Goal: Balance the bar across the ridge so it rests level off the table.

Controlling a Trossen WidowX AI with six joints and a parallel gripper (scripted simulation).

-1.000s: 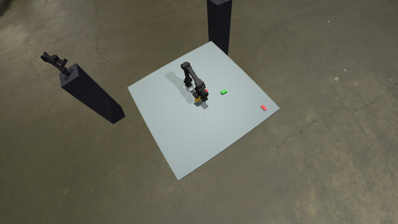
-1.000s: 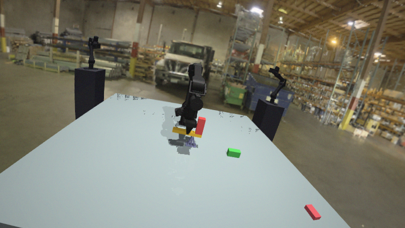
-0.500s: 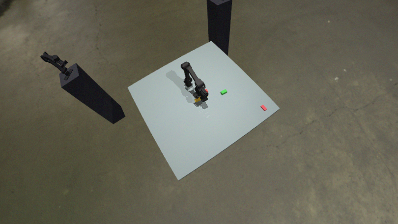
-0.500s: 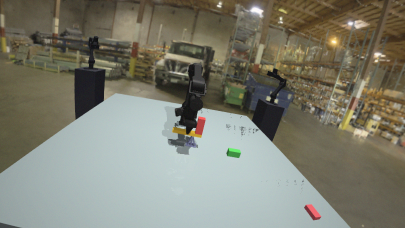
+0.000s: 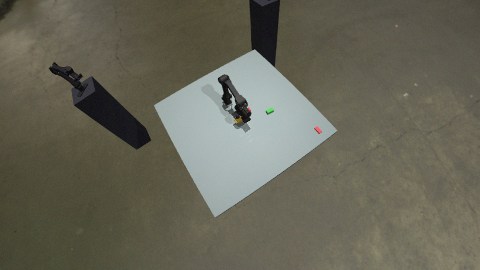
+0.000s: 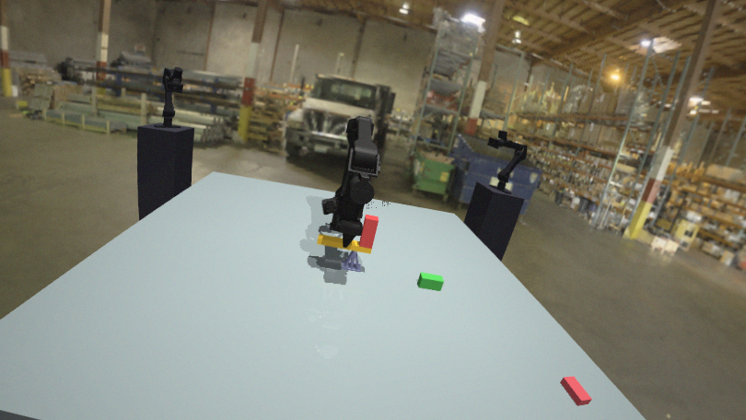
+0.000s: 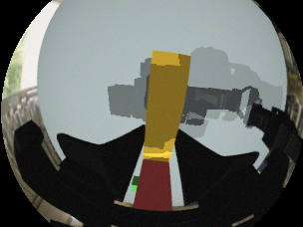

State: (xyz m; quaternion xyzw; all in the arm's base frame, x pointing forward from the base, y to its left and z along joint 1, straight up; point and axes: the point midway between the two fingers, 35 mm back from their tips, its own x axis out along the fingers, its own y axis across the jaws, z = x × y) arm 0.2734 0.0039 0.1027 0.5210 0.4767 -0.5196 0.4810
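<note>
Right now my gripper tip is 4 cm above the purple triangular ridge and 3 cm to the right of it. From my gripper tip the other things lie so: green block 26 cm to the left, 6 cm ahead, 5 cm below; flat red block 50 cm to the left, 47 cm ahead, 6 cm below.
</note>
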